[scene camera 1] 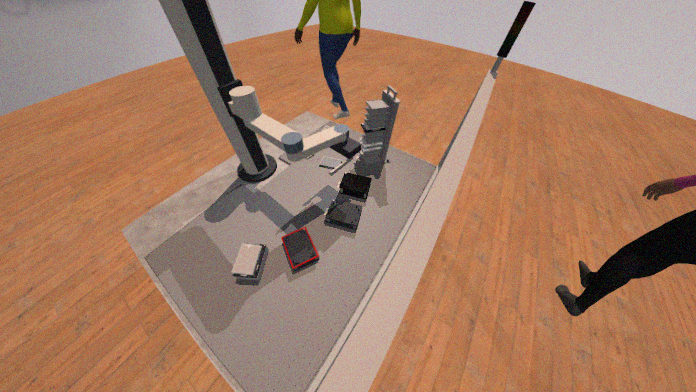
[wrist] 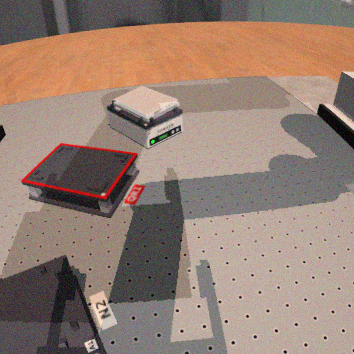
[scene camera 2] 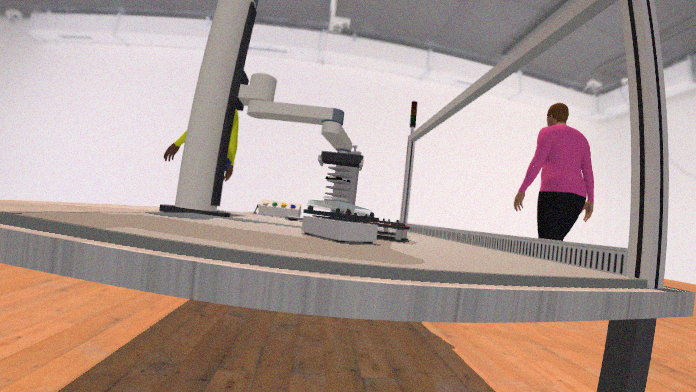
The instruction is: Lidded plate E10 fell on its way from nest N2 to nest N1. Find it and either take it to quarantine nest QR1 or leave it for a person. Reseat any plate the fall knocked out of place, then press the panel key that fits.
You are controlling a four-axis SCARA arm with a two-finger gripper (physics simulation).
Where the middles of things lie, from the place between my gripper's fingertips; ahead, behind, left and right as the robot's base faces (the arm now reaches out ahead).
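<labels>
The grey instrument with pale lid [scene camera 2: 340, 229] is 2 cm behind my hand, 46 cm to the right of it and 23 cm below it.
</labels>
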